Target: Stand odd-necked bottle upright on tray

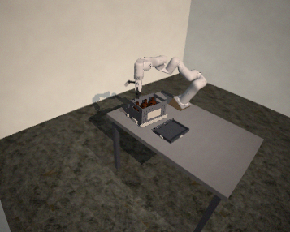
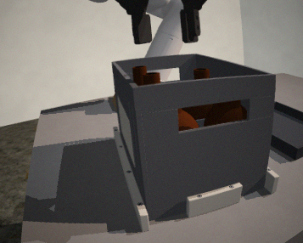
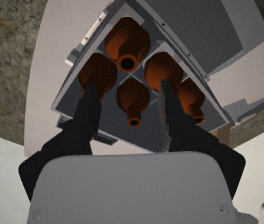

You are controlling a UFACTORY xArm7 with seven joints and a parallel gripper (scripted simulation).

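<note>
The dark grey crate lies 80 mm behind my hand, 50 mm to the left of it and 150 mm below it. The rest, counted from my hand: dark flat tray: 80 mm behind, 340 mm to the left, 220 mm below; glass bottle: 180 mm behind, 20 mm to the left, 150 mm below.
</note>
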